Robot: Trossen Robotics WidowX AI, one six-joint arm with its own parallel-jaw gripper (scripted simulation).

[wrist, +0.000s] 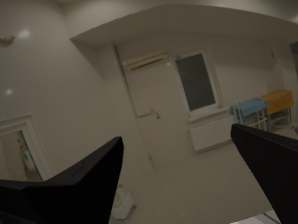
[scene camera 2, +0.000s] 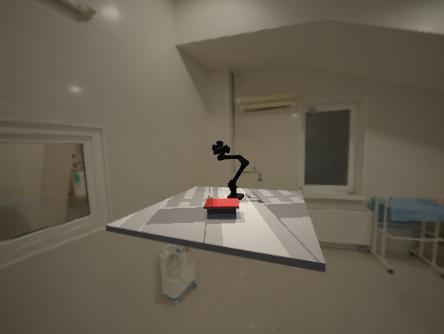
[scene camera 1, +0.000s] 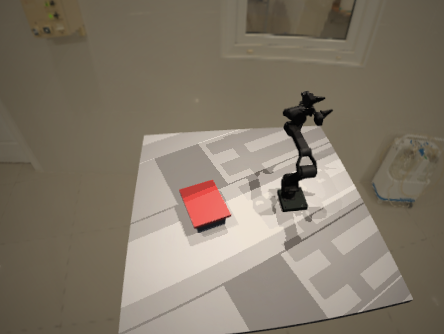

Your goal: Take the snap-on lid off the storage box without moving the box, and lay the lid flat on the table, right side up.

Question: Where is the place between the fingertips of my gripper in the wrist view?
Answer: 178, 136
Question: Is my gripper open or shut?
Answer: Open.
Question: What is my gripper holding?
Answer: Nothing.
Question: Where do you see a lid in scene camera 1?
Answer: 204, 204
